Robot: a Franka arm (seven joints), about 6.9 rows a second.
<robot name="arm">
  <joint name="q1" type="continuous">
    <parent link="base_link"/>
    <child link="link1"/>
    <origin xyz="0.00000 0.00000 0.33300"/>
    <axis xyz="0 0 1"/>
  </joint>
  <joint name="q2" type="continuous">
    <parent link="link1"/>
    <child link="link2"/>
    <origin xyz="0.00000 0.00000 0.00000"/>
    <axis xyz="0 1 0"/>
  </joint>
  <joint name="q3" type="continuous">
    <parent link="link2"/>
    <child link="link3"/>
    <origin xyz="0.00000 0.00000 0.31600"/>
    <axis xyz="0 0 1"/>
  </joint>
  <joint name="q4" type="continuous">
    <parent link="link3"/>
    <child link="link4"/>
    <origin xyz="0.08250 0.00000 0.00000"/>
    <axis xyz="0 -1 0"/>
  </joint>
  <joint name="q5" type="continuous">
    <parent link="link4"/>
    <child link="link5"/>
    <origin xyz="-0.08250 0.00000 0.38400"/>
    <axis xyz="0 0 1"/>
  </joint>
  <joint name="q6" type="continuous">
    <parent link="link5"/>
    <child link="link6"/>
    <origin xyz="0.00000 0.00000 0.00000"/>
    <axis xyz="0 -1 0"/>
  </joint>
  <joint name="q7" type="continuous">
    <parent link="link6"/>
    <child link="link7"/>
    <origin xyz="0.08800 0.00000 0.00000"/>
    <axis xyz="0 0 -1"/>
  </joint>
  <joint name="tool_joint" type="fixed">
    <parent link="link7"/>
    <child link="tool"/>
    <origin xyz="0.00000 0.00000 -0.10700" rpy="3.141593 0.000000 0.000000"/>
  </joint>
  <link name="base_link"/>
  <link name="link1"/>
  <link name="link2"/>
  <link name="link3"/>
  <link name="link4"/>
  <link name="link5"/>
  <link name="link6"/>
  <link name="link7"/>
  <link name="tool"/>
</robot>
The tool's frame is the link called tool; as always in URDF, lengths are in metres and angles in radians. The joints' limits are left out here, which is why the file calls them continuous.
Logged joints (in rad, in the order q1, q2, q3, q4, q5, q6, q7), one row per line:
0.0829 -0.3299 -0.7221 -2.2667 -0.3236 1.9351 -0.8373
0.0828 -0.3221 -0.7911 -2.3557 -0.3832 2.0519 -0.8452
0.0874 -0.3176 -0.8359 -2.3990 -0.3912 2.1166 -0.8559
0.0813 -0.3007 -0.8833 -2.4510 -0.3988 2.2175 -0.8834
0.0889 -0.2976 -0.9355 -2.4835 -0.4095 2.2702 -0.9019
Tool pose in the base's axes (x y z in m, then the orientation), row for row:
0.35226 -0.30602 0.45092 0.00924 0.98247 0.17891 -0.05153
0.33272 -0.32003 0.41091 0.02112 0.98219 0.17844 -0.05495
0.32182 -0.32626 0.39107 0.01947 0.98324 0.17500 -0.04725
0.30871 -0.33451 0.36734 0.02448 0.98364 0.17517 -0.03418
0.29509 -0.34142 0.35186 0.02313 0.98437 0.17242 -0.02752
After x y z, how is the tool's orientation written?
As a quaternion, w x y z.
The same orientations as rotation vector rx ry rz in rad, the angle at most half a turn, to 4 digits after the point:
3.0685 0.5588 -0.1609
3.0448 0.5532 -0.1703
3.0512 0.5431 -0.1466
3.0429 0.5419 -0.1057
3.0478 0.5338 -0.0852

